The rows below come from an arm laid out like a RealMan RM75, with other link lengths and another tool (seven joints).
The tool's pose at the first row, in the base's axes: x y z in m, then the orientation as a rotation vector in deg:
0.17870, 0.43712, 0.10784, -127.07, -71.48, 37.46
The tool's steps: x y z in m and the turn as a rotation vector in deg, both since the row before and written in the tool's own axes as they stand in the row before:
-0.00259, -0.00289, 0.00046, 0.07, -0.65, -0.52
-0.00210, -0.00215, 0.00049, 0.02, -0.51, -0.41
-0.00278, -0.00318, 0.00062, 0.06, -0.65, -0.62
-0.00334, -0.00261, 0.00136, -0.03, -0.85, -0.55
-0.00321, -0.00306, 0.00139, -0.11, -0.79, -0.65
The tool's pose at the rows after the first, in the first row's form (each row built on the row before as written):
0.17540, 0.43625, 0.10974, -126.57, -72.29, 38.06
0.17279, 0.43544, 0.11109, -126.20, -72.95, 38.52
0.16916, 0.43448, 0.11312, -125.62, -73.87, 39.08
0.16520, 0.43284, 0.11433, -125.14, -74.87, 39.85
0.16102, 0.43145, 0.11581, -124.64, -75.99, 40.47

